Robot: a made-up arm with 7 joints. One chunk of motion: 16 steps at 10 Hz.
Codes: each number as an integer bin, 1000 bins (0 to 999) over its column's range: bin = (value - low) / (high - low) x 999, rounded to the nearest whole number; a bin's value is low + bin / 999 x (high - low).
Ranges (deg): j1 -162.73..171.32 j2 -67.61..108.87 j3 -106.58..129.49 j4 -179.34..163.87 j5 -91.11..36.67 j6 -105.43..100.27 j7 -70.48..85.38
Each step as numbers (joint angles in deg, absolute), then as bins.
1 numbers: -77.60 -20.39 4.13 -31.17 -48.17 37.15 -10.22
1 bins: 255 267 469 431 336 692 386
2 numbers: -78.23 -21.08 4.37 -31.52 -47.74 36.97 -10.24
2 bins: 253 263 470 430 339 692 386
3 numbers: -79.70 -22.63 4.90 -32.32 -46.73 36.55 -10.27
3 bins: 248 255 472 428 347 690 386
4 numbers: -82.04 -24.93 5.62 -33.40 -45.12 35.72 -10.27
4 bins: 241 242 475 425 360 686 386
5 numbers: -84.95 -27.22 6.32 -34.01 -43.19 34.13 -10.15
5 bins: 233 229 478 423 375 678 387
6 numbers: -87.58 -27.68 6.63 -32.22 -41.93 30.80 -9.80
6 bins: 225 226 479 428 384 662 389
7 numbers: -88.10 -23.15 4.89 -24.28 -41.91 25.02 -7.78
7 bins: 223 252 472 451 385 634 402
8 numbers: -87.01 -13.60 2.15 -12.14 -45.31 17.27 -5.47
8 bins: 226 306 460 487 358 596 417
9 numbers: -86.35 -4.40 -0.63 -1.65 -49.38 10.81 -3.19
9 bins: 228 358 448 517 326 565 431
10 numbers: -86.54 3.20 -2.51 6.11 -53.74 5.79 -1.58
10 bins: 228 401 440 540 292 540 442
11 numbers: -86.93 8.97 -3.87 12.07 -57.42 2.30 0.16
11 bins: 227 433 435 557 263 523 453
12 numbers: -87.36 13.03 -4.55 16.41 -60.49 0.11 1.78
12 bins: 225 456 432 570 239 513 463
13 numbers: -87.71 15.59 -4.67 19.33 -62.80 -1.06 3.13
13 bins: 224 471 431 578 221 507 472
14 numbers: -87.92 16.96 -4.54 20.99 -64.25 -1.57 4.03
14 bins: 224 479 432 583 210 504 478
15 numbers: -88.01 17.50 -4.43 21.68 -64.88 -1.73 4.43
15 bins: 223 482 432 585 205 504 480
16 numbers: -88.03 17.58 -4.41 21.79 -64.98 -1.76 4.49
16 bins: 223 482 432 585 204 503 481
